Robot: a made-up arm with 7 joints. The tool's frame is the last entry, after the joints. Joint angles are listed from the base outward.
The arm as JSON. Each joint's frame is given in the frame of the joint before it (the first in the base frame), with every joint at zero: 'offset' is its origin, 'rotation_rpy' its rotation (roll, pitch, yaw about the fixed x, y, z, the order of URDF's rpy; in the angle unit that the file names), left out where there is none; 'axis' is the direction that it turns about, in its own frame. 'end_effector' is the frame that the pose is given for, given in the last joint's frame.
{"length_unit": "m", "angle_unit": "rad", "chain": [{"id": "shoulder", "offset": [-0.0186, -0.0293, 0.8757], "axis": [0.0, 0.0, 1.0]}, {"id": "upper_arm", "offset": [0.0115, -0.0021, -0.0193], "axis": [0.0, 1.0, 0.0]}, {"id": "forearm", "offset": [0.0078, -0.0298, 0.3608], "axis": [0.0, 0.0, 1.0]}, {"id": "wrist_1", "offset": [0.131, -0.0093, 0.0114], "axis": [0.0, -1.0, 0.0]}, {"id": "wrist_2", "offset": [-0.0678, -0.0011, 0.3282], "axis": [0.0, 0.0, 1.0]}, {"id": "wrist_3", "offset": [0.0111, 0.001, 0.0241], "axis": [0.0, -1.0, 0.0]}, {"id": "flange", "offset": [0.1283, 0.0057, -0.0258], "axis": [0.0, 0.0, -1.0]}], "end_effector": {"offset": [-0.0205, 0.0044, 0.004], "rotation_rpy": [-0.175, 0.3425, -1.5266]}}
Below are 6 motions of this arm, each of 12 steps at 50 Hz.
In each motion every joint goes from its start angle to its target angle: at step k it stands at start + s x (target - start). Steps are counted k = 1, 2, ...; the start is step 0. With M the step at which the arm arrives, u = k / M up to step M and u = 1 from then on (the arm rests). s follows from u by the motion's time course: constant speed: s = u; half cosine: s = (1 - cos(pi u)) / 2; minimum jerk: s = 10 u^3 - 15 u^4 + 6 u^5.
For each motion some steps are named. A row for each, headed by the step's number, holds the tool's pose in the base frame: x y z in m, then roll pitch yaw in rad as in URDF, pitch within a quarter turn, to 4 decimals.
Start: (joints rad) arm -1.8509 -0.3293 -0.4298 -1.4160 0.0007 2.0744 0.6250
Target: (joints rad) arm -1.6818 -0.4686 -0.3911 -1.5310 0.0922 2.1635 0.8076
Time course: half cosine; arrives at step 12
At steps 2, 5, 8, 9, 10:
2: -0.3590 -0.2884 1.5369 0.8819 0.8180 2.4377
5: -0.3371 -0.2885 1.5420 0.9232 0.9026 2.5140
8: -0.3110 -0.2861 1.5475 0.9818 1.0079 2.6197
9: -0.3041 -0.2850 1.5488 0.9998 1.0365 2.6512
10: -0.2990 -0.2841 1.5498 1.0144 1.0585 2.6764

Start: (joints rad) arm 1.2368 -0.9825 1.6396 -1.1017 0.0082 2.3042 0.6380
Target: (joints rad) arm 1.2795 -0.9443 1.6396 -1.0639 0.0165 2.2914 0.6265
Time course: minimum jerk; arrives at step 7
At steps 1, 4, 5, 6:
1: -0.6292 -0.4271 1.2044 0.9888 -0.2970 1.4272
4: -0.6117 -0.4423 1.2229 0.9981 -0.2761 1.4660
5: -0.6051 -0.4476 1.2297 1.0016 -0.2686 1.4802
6: -0.6014 -0.4504 1.2334 1.0036 -0.2645 1.4880

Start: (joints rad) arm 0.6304 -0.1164 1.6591 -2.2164 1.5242 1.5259 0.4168
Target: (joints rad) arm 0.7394 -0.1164 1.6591 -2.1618 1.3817 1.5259 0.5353
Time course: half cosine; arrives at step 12
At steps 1, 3, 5, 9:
1: -0.3844 0.3414 1.0094 -1.8037 0.5429 -1.1076
3: -0.3910 0.3369 1.0118 -1.7832 0.5376 -1.0730
5: -0.4022 0.3286 1.0160 -1.7475 0.5279 -1.0142
9: -0.4256 0.3097 1.0251 -1.6702 0.5046 -0.8917

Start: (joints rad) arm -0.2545 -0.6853 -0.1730 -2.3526 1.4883 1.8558 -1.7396
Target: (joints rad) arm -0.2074 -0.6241 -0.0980 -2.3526 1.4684 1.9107 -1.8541
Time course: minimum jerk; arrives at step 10
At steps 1, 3, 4, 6, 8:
1: 0.2954 -0.2499 1.2331 1.3562 -0.0995 -0.3188
3: 0.3025 -0.2443 1.2305 1.3383 -0.1068 -0.3085
4: 0.3095 -0.2386 1.2278 1.3204 -0.1141 -0.2978
6: 0.3255 -0.2247 1.2212 1.2780 -0.1316 -0.2706
8: 0.3364 -0.2144 1.2164 1.2478 -0.1442 -0.2496

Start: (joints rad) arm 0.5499 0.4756 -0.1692 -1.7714 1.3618 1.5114 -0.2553
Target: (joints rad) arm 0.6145 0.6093 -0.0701 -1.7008 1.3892 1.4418 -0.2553
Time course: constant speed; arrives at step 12
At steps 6, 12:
6: 0.6146 0.3036 0.8560 -2.1193 1.1063 -2.9428
12: 0.5910 0.3556 0.8224 -2.2026 1.0507 -2.9242

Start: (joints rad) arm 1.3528 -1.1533 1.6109 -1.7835 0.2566 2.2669 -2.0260
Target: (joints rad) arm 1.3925 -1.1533 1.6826 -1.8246 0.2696 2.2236 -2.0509
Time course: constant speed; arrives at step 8
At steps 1, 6, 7, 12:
1: -0.6605 -0.2346 1.0279 -1.2219 0.3104 -2.9963
6: -0.6558 -0.2471 0.9957 -1.1941 0.3836 -2.9808
7: -0.6546 -0.2497 0.9893 -1.1887 0.3984 -2.9775
12: -0.6533 -0.2522 0.9828 -1.1833 0.4132 -2.9742

